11 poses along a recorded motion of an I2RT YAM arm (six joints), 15 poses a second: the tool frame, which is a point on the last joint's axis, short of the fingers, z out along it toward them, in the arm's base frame.
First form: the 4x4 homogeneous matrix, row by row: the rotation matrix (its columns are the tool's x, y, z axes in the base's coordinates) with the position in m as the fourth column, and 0 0 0 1 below. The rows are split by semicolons.
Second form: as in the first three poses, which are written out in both.
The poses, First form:
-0.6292, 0.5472, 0.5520, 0.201; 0.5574, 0.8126, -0.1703, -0.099; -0.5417, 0.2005, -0.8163, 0.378; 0, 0, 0, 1
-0.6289, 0.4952, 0.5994, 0.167; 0.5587, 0.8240, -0.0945, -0.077; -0.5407, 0.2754, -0.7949, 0.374; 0, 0, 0, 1
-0.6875, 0.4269, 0.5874, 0.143; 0.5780, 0.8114, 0.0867, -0.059; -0.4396, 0.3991, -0.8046, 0.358; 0, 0, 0, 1
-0.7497, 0.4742, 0.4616, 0.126; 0.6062, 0.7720, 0.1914, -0.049; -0.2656, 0.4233, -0.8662, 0.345; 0, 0, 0, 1
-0.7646, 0.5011, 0.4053, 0.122; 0.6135, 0.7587, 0.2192, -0.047; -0.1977, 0.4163, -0.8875, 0.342; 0, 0, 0, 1
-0.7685, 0.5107, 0.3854, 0.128; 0.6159, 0.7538, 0.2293, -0.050; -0.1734, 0.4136, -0.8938, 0.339; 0, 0, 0, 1
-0.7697, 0.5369, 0.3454, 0.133; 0.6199, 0.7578, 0.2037, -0.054; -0.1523, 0.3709, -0.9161, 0.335; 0, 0, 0, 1
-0.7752, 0.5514, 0.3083, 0.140; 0.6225, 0.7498, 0.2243, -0.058; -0.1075, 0.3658, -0.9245, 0.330; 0, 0, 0, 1
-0.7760, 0.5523, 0.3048, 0.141; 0.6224, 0.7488, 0.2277, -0.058; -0.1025, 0.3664, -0.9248, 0.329; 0, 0, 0, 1
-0.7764, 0.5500, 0.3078, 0.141; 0.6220, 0.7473, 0.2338, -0.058; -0.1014, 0.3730, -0.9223, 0.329; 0, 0, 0, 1
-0.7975, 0.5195, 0.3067, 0.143; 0.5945, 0.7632, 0.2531, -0.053; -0.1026, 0.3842, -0.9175, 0.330; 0, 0, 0, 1
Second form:
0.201, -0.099, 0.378, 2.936, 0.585, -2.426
0.167, -0.077, 0.374, 3.023, 0.643, -2.475
0.143, -0.059, 0.358, -3.034, 0.628, -2.586
0.126, -0.049, 0.345, -2.924, 0.480, -2.578
0.122, -0.047, 0.342, -2.899, 0.417, -2.561
0.128, -0.050, 0.339, -2.890, 0.396, -2.555
0.133, -0.054, 0.335, -2.923, 0.353, -2.533
0.140, -0.058, 0.330, -2.904, 0.313, -2.523
0.141, -0.058, 0.329, -2.900, 0.310, -2.523
0.141, -0.058, 0.329, -2.893, 0.313, -2.525
0.143, -0.053, 0.330, -2.872, 0.312, -2.564

